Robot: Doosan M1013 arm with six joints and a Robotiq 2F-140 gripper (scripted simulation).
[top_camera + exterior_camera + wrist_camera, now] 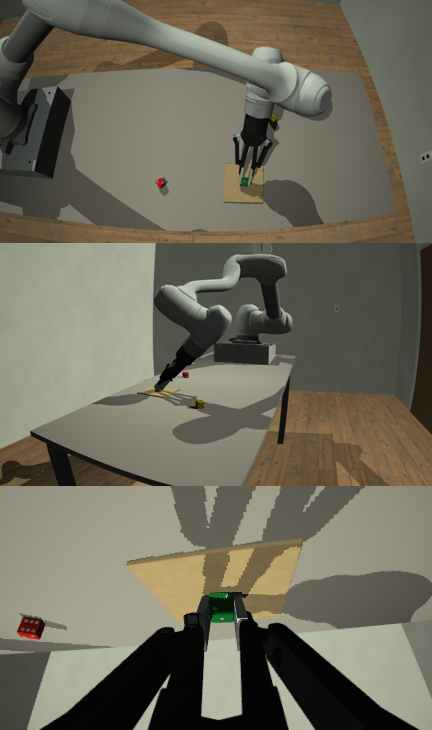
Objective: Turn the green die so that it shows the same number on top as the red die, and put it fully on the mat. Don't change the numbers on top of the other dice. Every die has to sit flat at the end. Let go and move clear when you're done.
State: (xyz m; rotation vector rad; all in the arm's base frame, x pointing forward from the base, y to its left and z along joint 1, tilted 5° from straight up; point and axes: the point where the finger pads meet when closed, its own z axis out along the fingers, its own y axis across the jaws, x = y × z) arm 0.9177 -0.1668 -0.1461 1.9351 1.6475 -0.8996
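Now: hand 40 mm above the tan mat and 20 mm to the left of it. Round my hand: red die (300 mm behind, 30 mm below, 20 mm to the right); then green die (20 mm to the right, 20 mm below); then yellow die (220 mm to the left, 130 mm ahead, 30 mm below).
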